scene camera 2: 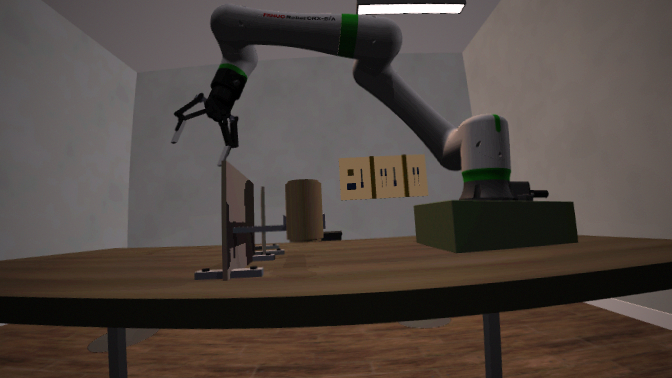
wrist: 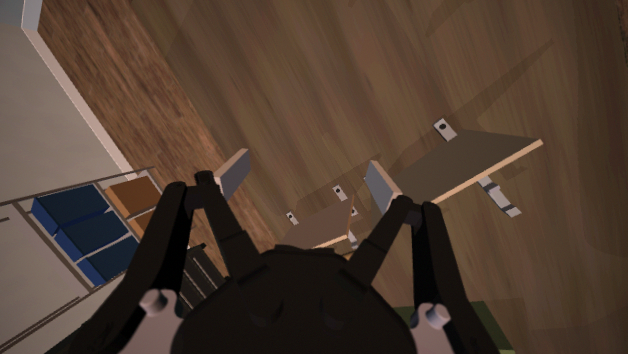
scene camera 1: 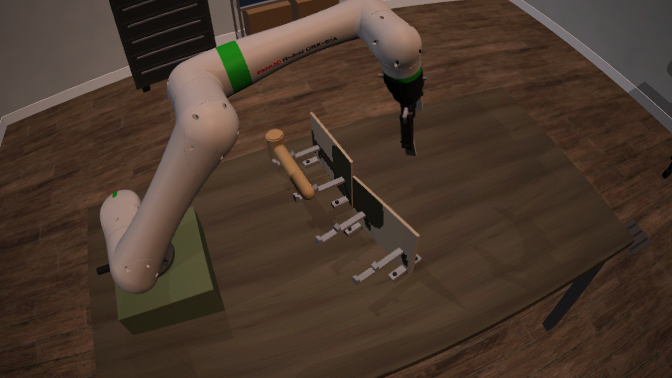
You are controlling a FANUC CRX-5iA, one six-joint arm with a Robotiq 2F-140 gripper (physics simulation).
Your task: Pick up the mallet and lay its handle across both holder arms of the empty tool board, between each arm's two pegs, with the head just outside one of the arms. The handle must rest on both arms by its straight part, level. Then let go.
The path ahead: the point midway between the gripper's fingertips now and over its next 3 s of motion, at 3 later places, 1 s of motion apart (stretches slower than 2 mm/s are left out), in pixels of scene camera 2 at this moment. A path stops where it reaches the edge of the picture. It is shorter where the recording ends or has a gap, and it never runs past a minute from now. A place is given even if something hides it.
My gripper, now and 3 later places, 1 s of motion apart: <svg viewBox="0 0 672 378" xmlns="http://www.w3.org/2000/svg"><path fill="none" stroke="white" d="M198 154L283 132L285 132L286 132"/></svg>
